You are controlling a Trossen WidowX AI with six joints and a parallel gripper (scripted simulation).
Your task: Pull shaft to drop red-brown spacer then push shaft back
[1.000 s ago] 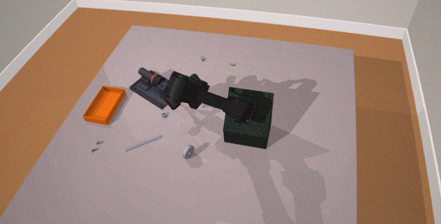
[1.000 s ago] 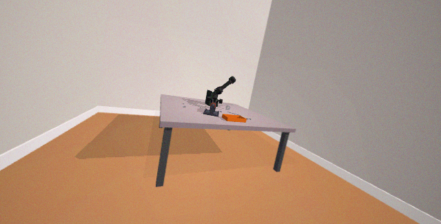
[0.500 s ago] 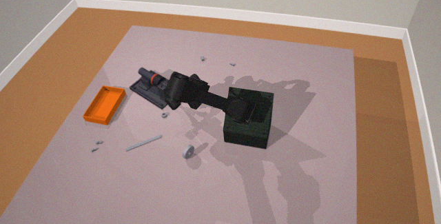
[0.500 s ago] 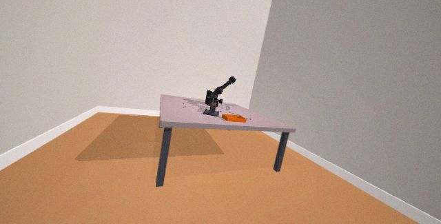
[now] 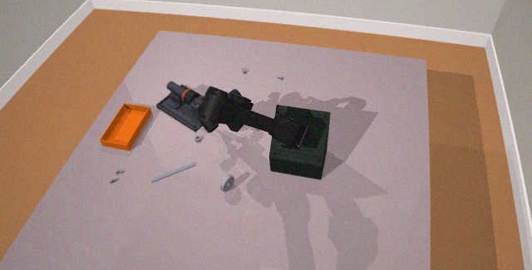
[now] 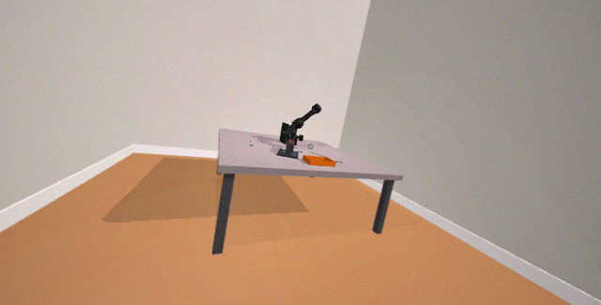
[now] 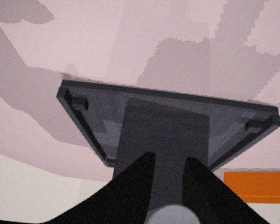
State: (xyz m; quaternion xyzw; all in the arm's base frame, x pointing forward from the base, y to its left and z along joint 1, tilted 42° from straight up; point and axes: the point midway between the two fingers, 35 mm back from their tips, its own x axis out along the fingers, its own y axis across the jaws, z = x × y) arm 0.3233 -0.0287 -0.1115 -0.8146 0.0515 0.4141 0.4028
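My gripper tip is now 50 mm short of the grey shaft, 20 mm to the left of it and 20 mm below it. The rest, counted from my gripper tip: orange tray (340 mm ahead, 90 mm to the left, 50 mm below); red-brown spacer (120 mm ahead, 60 mm to the right, 20 mm above); small pin (80 mm behind, 130 mm to the right, 50 mm below).
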